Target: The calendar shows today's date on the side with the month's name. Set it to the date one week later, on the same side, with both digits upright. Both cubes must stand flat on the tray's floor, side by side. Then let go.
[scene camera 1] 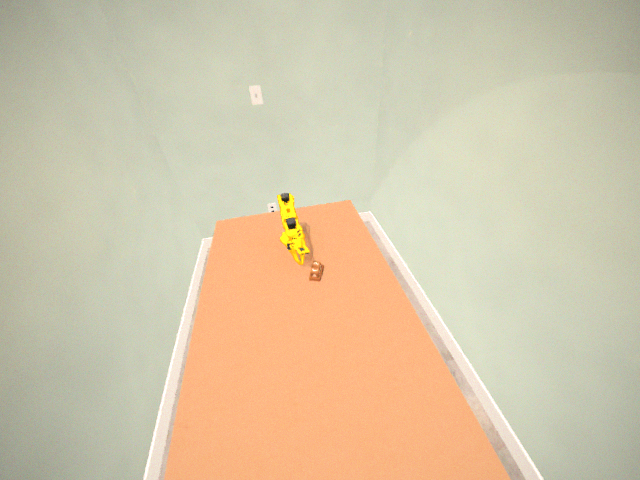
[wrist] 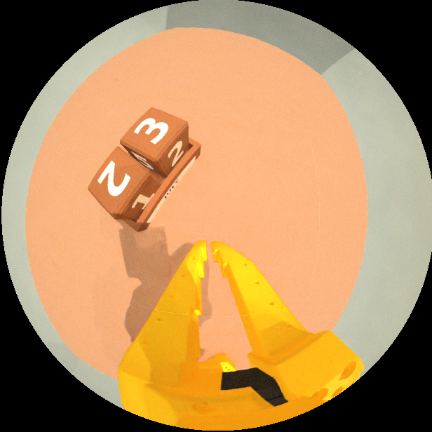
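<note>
The calendar [scene camera 1: 316, 270] stands on the table, just beyond my gripper in the scene view. In the wrist view its brown tray [wrist: 196, 148] is at upper left, with its month side, seemingly reading JULY, facing lower right. The lower-left cube [wrist: 112, 182] shows 1 on that side and 2 on top. The upper-right cube [wrist: 154, 131] shows 2 on that side and 3 on top. A wedge-shaped gap shows between the cubes; whether both stand flat I cannot tell. My gripper [scene camera 1: 302, 262] [wrist: 209, 245] is shut and empty, apart from the calendar.
The orange table top [scene camera 1: 330, 372] [wrist: 280, 150] lies under the arm and the calendar. The yellow arm [scene camera 1: 287, 211] reaches from the table's far edge. Shadows fall on the table between the calendar and the jaws. Pale strips [scene camera 1: 178, 343] run along the table's long sides.
</note>
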